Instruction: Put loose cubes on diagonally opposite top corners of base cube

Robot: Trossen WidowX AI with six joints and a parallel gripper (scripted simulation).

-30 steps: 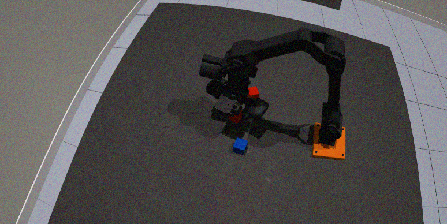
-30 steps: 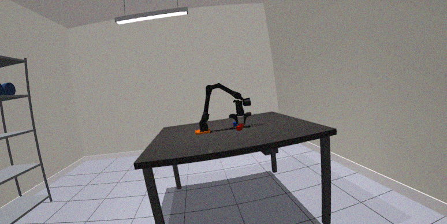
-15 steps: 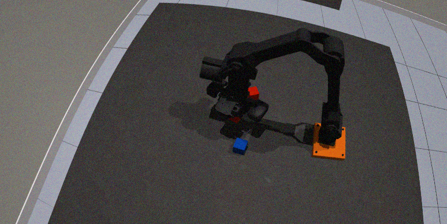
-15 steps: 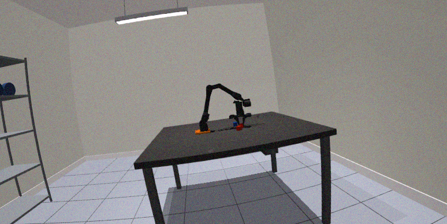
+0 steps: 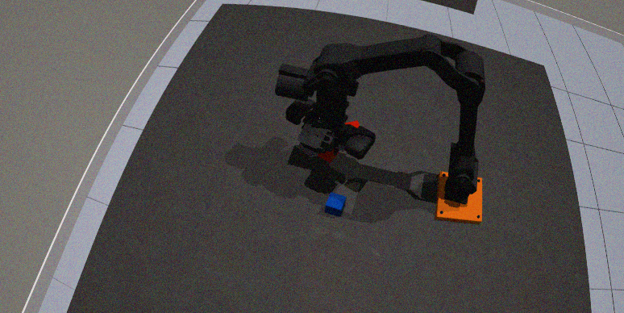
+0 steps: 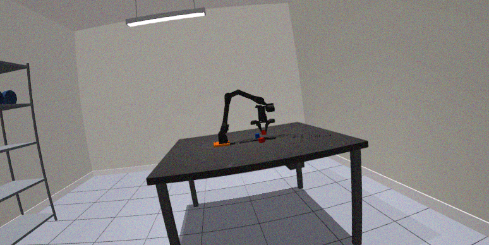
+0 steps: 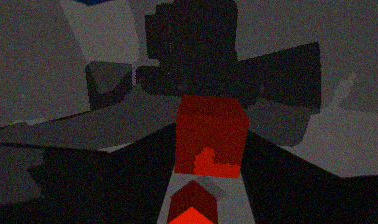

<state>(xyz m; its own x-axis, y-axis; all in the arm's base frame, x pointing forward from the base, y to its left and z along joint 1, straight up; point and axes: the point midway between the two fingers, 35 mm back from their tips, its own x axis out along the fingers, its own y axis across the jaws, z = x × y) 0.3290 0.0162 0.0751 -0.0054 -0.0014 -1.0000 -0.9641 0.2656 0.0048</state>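
Right now my gripper tip is 11 cm to the right of the blue cube, 5 cm past it and 4 cm above it. The rest, counted from my gripper tip: red cube (10 cm to the right, 4 cm below, 3 cm behind).
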